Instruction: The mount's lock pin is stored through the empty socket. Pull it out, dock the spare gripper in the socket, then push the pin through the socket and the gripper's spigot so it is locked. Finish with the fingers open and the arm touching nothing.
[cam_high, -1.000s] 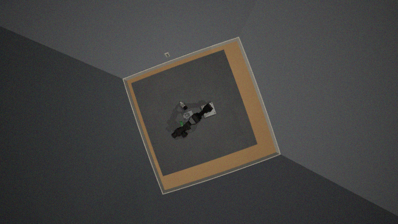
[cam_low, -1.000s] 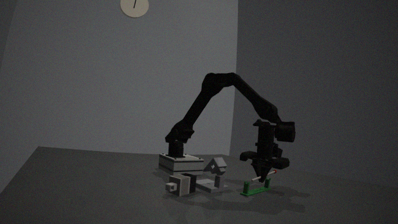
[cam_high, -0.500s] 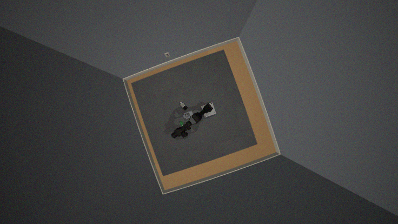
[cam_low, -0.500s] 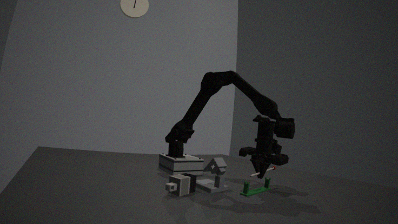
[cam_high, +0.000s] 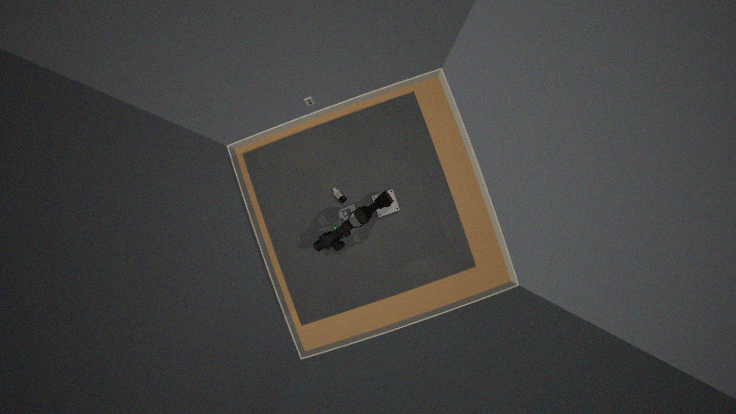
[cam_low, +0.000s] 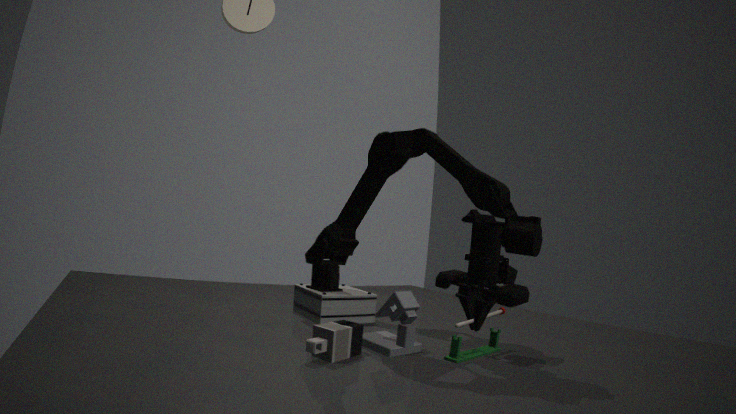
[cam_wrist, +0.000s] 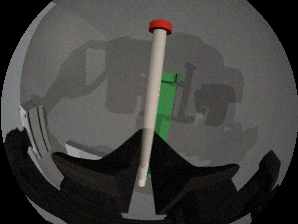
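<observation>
Now: the green pin cradle 1 cm ahead of my gripper tip, 1 cm to the right of it and 2 cm below it. From my gripper tip the other things lie so: spare gripper: 13 cm behind, 24 cm to the right, 2 cm below; grey mount socket: 11 cm behind, 10 cm to the right, 1 cm above.
</observation>
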